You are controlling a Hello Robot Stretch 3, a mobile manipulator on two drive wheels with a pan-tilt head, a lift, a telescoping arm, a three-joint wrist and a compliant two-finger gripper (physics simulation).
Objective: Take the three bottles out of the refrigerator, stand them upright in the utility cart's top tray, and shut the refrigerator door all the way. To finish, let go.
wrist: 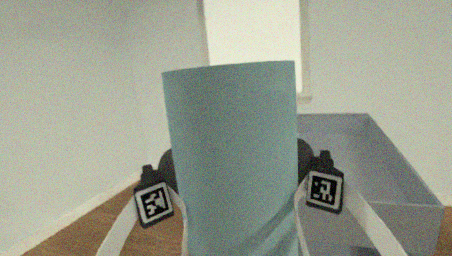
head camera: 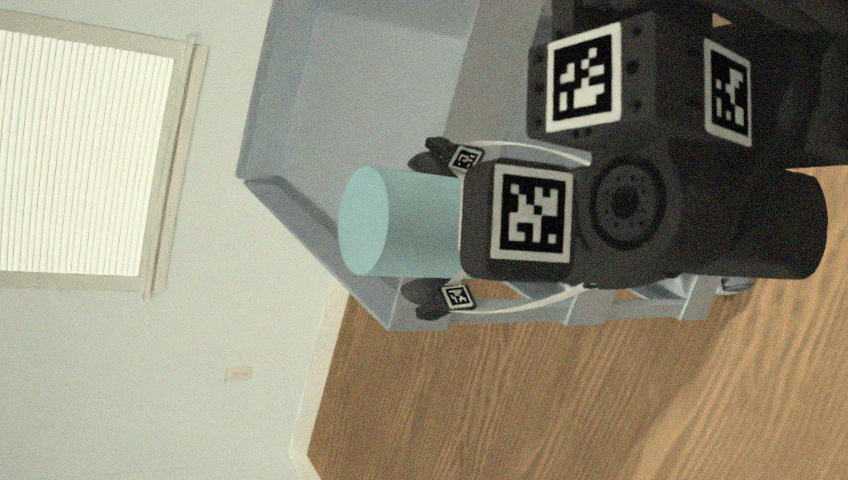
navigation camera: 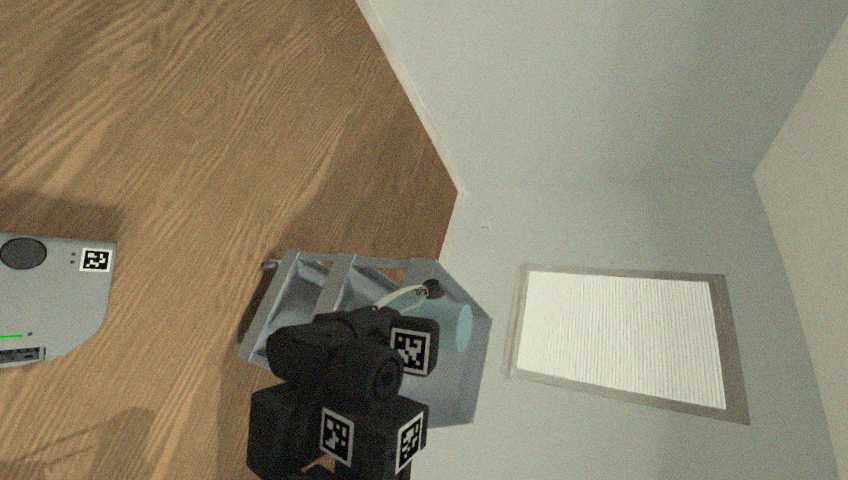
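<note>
My gripper is shut on a pale teal bottle, one fingertip on each side. The bottle stands upright in the wrist view, above the floor. In the head view it overlaps the grey top tray of the utility cart near one side. In the wrist view the tray lies behind and to the right of the bottle; its left part is hidden by the bottle. I cannot tell whether the bottle is over the tray. The refrigerator and the other two bottles do not show in these views.
The cart's lower frame shows below the tray. A wall with a window stands beyond the cart. The robot's base is at the left of the navigation view. Wooden floor extends beside the cart.
</note>
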